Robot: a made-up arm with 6 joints.
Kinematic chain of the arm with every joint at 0, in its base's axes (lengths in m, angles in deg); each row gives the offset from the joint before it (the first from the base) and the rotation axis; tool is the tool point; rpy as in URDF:
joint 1: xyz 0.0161 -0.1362 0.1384 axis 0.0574 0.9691 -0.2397
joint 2: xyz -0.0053 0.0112 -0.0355 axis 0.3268 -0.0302 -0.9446
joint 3: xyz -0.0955 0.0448 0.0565 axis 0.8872 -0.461 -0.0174
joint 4: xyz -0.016 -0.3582 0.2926 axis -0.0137 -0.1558 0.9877
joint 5: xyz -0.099 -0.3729 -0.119 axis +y
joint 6: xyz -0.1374 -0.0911 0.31 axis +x
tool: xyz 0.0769 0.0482 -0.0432 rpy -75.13 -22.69 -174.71
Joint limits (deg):
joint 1: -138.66..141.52
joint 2: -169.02..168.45
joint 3: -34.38..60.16
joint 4: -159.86..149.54
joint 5: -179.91..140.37
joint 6: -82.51..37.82
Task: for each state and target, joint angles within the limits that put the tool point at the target. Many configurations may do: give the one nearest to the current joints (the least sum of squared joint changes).
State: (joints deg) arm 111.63 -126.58 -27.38 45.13 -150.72 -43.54
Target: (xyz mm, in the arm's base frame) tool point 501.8 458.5 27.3
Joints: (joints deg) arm 71.90 -142.08 -34.38 38.88 -154.62 -35.32
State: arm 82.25 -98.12 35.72 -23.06 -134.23 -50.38
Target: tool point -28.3 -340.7 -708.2
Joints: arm 87.84 -119.22 33.47 2.62 -113.51 -70.72
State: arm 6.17 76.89 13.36 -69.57 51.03 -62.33
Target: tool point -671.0 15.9 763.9
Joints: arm 20.67 76.57 -5.49 -47.41 39.94 -82.51
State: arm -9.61 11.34 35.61 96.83 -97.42 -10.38
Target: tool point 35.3 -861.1 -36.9
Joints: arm -1.92 25.41 28.83 88.04 -90.36 -9.55
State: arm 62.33 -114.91 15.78 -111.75 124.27 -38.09
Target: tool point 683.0 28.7 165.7
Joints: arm 40.46 -169.02 9.40 -100.68 123.09 -28.54
